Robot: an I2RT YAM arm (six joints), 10 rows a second.
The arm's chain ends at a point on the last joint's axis. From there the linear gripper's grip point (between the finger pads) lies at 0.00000 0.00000 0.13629 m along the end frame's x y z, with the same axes.
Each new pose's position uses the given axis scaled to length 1; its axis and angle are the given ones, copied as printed.
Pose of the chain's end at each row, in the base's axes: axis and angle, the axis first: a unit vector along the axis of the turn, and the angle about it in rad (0 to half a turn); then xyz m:
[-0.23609 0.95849 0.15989 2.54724 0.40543 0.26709 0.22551]
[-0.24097 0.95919 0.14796 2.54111 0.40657 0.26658 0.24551]
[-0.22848 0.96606 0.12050 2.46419 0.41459 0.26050 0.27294]
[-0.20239 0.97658 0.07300 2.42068 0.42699 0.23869 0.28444]
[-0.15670 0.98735 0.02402 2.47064 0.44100 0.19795 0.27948]
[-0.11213 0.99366 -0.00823 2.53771 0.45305 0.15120 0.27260]
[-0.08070 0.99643 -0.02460 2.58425 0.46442 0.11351 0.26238]
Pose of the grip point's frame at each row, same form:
[-0.23609 0.95849 0.15989 2.54724 0.46917 0.32330 0.11896]
[-0.24097 0.95919 0.14796 2.54111 0.47157 0.32044 0.13851]
[-0.22848 0.96606 0.12050 2.46419 0.49044 0.30825 0.17026]
[-0.20239 0.97658 0.07300 2.42068 0.51132 0.27391 0.18333]
[-0.15670 0.98735 0.02402 2.47064 0.52375 0.21699 0.17287]
[-0.11213 0.99366 -0.00823 2.53771 0.53018 0.15785 0.16043]
[-0.08070 0.99643 -0.02460 2.58425 0.53675 0.11315 0.14687]

